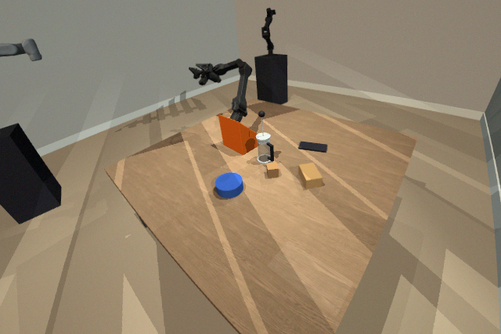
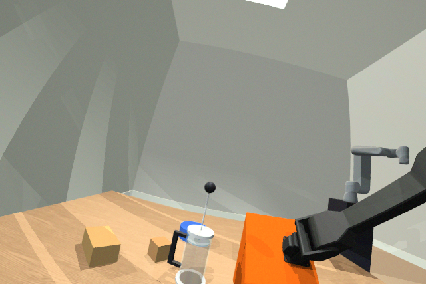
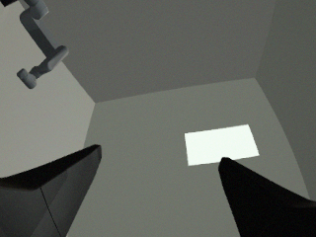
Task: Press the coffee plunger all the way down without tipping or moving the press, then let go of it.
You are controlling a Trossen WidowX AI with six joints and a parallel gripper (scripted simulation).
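Now: the glass coffee press 68 cm ahead of my gripper tip and 29 cm below it. Also, from my gripper tip: dark flat slab: 77 cm ahead, 26 cm to the left, 41 cm below.
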